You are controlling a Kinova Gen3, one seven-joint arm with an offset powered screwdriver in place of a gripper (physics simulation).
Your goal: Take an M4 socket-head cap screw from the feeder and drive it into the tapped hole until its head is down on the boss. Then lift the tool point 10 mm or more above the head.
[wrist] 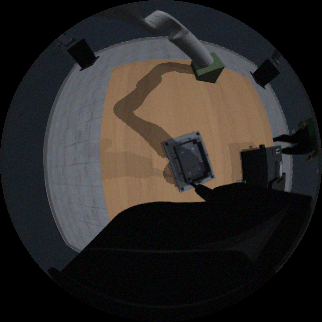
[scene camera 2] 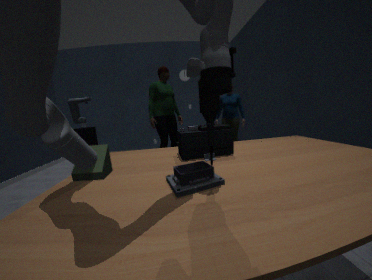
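My screwdriver (scene camera 2: 211,161) (wrist: 192,183) points straight down in the scene view. Its thin tip is at the right rear side of the dark open-topped housing (scene camera 2: 193,173) (wrist: 191,158), near the housing's edge in the wrist view. The housing sits on a grey base plate (scene camera 2: 196,187) (wrist: 173,169) with holes at its corners. The dark box-shaped feeder (scene camera 2: 192,145) (wrist: 251,164) stands behind the housing in the scene view. The screw, the tapped hole and its boss are too small and dark to make out. Whether the tip carries a screw or touches anything cannot be told.
A second arm (scene camera 2: 72,147) (wrist: 192,46) rises from a green block (scene camera 2: 103,162) (wrist: 215,72) on the wooden table (scene camera 2: 300,200) (wrist: 140,185). Arm shadows cross the table. Two people, in green (scene camera 2: 162,100) and blue (scene camera 2: 231,106), stand beyond it.
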